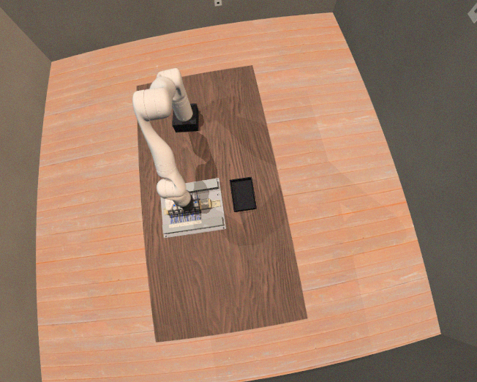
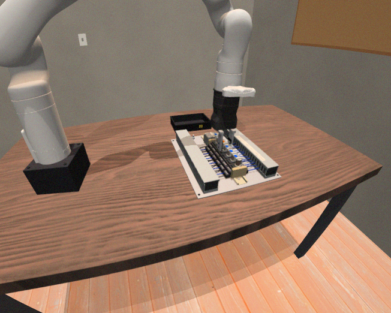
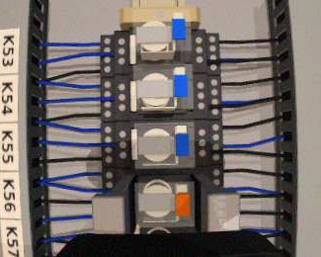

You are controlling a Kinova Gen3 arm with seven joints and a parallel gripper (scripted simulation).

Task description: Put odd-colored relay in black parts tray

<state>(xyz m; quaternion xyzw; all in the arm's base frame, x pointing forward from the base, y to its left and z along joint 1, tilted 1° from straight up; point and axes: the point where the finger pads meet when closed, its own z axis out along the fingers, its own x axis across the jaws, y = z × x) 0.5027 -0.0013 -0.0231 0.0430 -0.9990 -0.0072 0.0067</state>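
The grey relay lies 10 mm below my hand. Round my hand: relay panel: 40 mm below, 20 mm to the left; black parts tray: 290 mm to the left, 50 mm behind, 40 mm below.
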